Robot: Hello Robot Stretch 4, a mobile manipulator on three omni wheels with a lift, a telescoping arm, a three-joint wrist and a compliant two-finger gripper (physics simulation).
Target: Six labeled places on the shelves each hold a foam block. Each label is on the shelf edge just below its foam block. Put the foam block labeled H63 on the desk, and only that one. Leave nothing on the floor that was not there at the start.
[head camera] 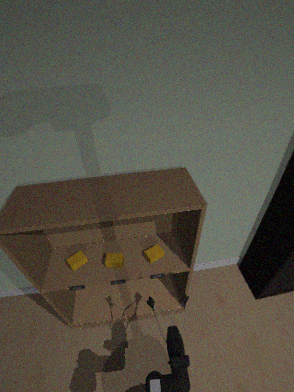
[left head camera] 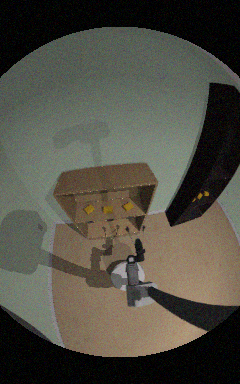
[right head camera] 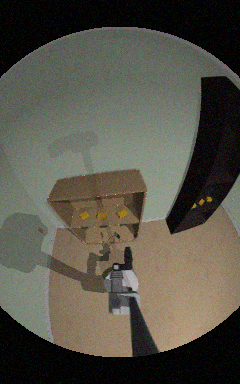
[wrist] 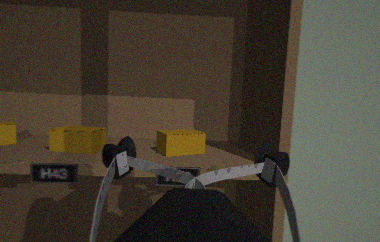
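A yellow foam block (head camera: 154, 253) (left head camera: 128, 206) (right head camera: 122, 213) (wrist: 181, 142) lies at the right end of the wooden shelf's upper board. The label below it (wrist: 167, 178) is partly hidden by a finger strip, so its number is not readable. To its left, another yellow block (head camera: 114, 260) (wrist: 77, 140) lies above the H43 label (wrist: 54, 173). A third yellow block (head camera: 77, 260) (wrist: 7, 134) lies at the left. My gripper (head camera: 167, 302) (left head camera: 135, 229) (wrist: 195, 153) is open and empty, in front of the shelf's right part. In the wrist view the right block appears between the fingertips, farther back. The desk does not show.
The wooden shelf (head camera: 105, 200) (left head camera: 107, 175) (right head camera: 100, 182) stands against the green wall; its right side panel (wrist: 287, 100) is right of the gripper. A tall dark shelf unit (head camera: 272, 250) (left head camera: 215, 115) (right head camera: 212, 110) stands to the right, with small yellow blocks (left head camera: 200, 196) (right head camera: 201, 202) inside.
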